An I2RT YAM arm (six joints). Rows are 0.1 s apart.
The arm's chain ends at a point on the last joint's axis. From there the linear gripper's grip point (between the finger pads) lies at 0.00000 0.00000 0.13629 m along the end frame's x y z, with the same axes.
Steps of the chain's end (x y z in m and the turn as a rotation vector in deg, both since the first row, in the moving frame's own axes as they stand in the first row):
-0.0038 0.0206 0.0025 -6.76 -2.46 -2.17
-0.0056 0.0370 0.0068 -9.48 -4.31 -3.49
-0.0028 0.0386 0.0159 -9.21 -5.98 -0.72
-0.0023 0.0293 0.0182 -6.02 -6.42 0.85
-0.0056 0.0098 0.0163 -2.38 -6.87 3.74
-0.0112 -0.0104 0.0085 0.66 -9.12 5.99
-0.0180 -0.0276 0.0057 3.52 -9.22 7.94
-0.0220 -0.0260 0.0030 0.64 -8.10 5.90
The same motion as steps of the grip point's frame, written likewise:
-0.0093 0.0367 0.0014 -6.76 -2.46 -2.17
-0.0151 0.0597 0.0046 -9.48 -4.31 -3.49
-0.0168 0.0605 0.0134 -9.21 -5.98 -0.72
-0.0176 0.0435 0.0166 -6.02 -6.42 0.85
-0.0221 0.0149 0.0152 -2.38 -6.87 3.74
-0.0327 -0.0131 0.0068 0.66 -9.12 5.99
-0.0392 -0.0374 0.0037 3.52 -9.22 7.94
-0.0411 -0.0285 0.0016 0.64 -8.10 5.90

